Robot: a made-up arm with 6 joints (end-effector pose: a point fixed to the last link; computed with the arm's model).
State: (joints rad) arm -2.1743 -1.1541 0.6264 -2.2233 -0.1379 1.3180
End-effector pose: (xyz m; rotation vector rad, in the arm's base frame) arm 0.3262 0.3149 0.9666 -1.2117 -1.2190 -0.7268
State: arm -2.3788 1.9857 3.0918 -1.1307 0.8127 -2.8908
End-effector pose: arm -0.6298 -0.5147 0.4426 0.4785 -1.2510 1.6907
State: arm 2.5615 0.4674 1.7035 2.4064 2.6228 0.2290
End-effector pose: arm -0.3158 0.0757 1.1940 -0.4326 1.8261 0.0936
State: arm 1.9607 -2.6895 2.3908 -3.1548 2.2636 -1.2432
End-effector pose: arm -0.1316 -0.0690 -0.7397 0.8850 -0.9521 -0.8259
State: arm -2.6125 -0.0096 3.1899 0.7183 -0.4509 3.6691
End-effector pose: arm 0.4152 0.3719 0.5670 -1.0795 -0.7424 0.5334
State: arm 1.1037 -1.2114 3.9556 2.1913 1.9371 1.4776
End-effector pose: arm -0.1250 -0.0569 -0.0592 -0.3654 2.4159 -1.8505
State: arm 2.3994 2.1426 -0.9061 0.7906 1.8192 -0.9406
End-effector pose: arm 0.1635 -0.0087 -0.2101 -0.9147 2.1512 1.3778
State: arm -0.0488 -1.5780 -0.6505 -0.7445 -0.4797 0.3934
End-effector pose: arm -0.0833 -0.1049 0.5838 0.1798 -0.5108 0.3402
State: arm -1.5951 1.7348 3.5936 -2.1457 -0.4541 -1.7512
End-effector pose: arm 0.0697 -0.4457 0.6902 1.5744 -0.1665 1.3296
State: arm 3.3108 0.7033 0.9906 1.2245 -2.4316 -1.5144
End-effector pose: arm -0.7981 -0.0854 0.8692 -0.3164 0.3538 0.9255
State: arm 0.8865 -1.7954 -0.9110 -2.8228 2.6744 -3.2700
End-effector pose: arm -0.1668 0.0179 0.4950 -0.5924 1.6326 0.1795
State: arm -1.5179 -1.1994 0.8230 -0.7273 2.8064 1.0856
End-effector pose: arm -0.1423 0.5977 0.9217 -0.3417 1.7927 0.0524
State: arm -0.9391 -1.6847 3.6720 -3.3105 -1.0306 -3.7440
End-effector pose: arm 0.0381 0.1949 -0.2695 0.5800 -0.4626 -1.0029
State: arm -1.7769 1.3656 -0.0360 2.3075 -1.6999 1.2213
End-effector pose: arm -0.0412 -0.6831 -0.2135 0.4187 -2.3037 -1.3033
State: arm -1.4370 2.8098 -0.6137 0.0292 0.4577 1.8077
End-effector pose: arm -0.1958 0.3459 -0.1031 0.8212 1.1739 1.3103
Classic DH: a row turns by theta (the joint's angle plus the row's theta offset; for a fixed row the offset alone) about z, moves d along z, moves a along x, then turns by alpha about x. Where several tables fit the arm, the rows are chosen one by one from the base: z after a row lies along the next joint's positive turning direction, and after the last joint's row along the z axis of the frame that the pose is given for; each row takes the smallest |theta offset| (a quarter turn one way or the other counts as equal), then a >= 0, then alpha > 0; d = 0 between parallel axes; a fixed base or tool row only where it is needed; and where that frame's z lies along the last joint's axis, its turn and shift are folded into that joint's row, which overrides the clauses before.
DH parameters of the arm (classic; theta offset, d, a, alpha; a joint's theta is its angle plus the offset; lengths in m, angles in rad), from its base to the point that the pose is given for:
joint 1: 0 0.209 0 -1.5708
joint 2: -1.5708 0 0.487 3.1416
joint 3: 0 0 0 -1.5708
joint 4: 0 -0.548 0 1.5708
joint 5: 0 0.148 0 -1.5708
joint 6: 1.5708 0 0 1.5708
tool (fixed): -1.5708 0 0 0

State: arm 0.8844 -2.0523 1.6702 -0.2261 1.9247 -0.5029
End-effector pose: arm -0.4638 -0.7937 -0.2895 0.0647 0.6667 0.5184
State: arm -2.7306 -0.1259 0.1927 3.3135 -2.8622 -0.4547
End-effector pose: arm -0.3700 -0.3203 0.8398 0.6032 0.1535 0.3387
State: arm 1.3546 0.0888 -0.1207 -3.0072 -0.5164 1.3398
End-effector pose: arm -0.0199 0.5932 0.5607 1.5450 0.9993 1.2947
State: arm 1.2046 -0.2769 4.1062 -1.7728 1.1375 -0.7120
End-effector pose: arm -0.1880 -0.4072 0.2058 0.4710 0.2003 -0.7484
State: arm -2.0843 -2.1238 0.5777 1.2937 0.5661 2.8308
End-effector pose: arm 0.4416 0.8655 0.0579 -0.7171 -0.4077 0.3798
